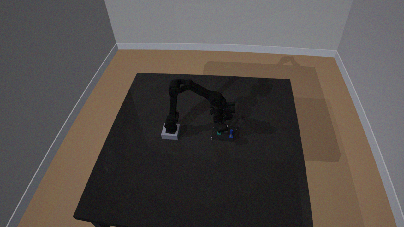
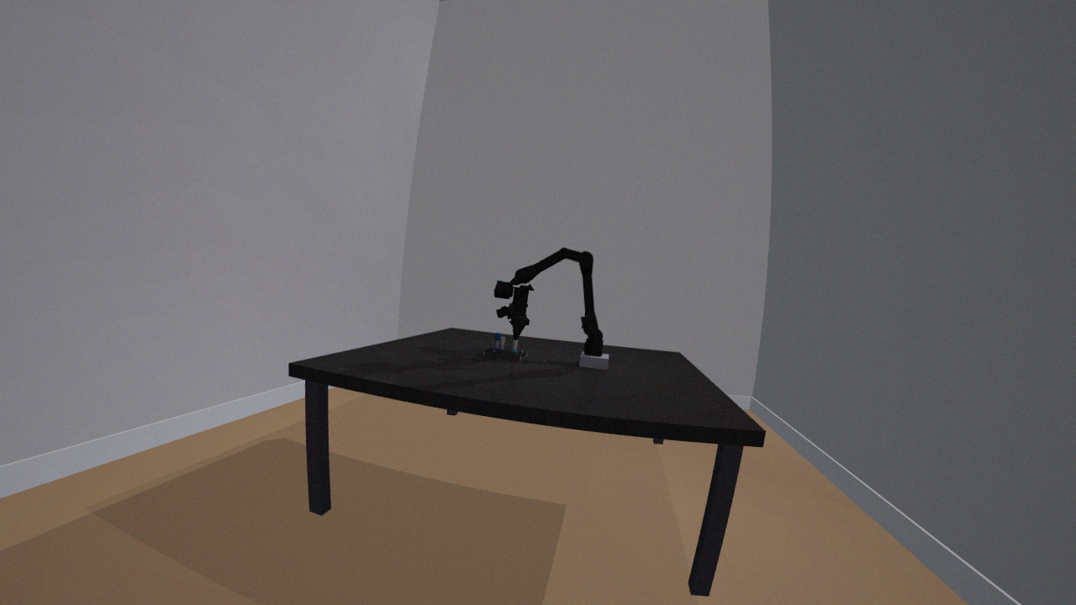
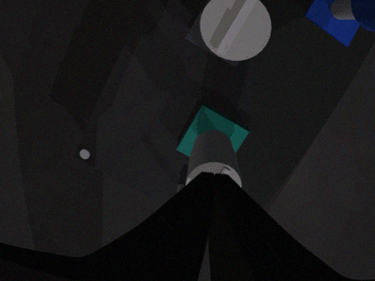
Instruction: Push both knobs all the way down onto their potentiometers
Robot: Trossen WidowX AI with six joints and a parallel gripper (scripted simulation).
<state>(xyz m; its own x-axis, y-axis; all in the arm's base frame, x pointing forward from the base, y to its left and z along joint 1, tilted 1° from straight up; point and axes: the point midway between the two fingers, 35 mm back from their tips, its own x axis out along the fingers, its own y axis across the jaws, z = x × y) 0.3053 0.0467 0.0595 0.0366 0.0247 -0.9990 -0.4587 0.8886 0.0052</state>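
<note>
Now: gripper tip 40 mm short of the white knob and 20 mm to the right of it.
</note>
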